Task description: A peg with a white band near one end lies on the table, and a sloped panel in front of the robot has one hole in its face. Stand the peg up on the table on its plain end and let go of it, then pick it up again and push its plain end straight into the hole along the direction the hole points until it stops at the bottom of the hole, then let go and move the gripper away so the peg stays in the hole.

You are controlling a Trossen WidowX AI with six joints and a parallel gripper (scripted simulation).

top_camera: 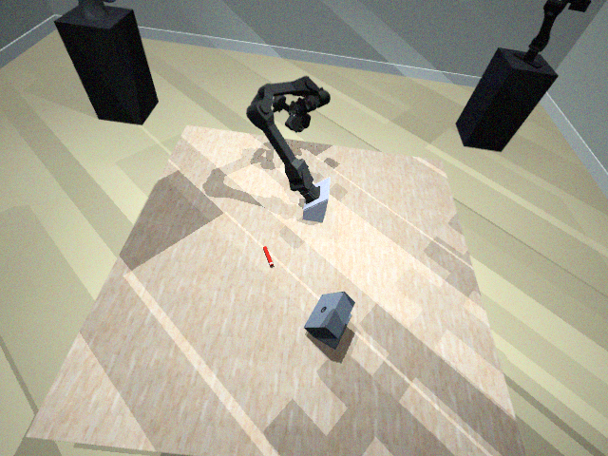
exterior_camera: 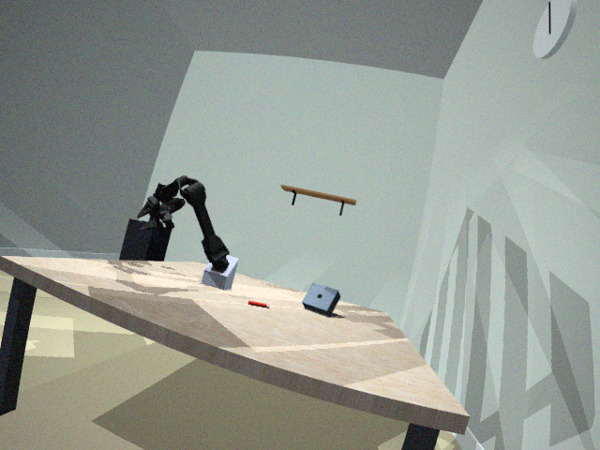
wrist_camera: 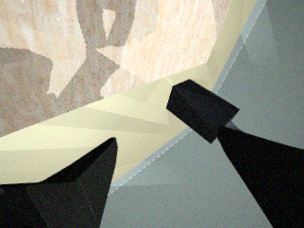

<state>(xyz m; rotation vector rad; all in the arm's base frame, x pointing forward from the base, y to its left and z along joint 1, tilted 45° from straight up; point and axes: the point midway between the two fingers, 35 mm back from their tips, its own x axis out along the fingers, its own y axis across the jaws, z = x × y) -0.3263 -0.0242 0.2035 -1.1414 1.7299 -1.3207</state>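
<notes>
Now: gripper tip 61 cm short of the red peg, 5 cm to the right of it and 18 cm above it. Also, from my gripper tip: grey sloped panel 81 cm ahead, 27 cm to the left, 13 cm below.
</notes>
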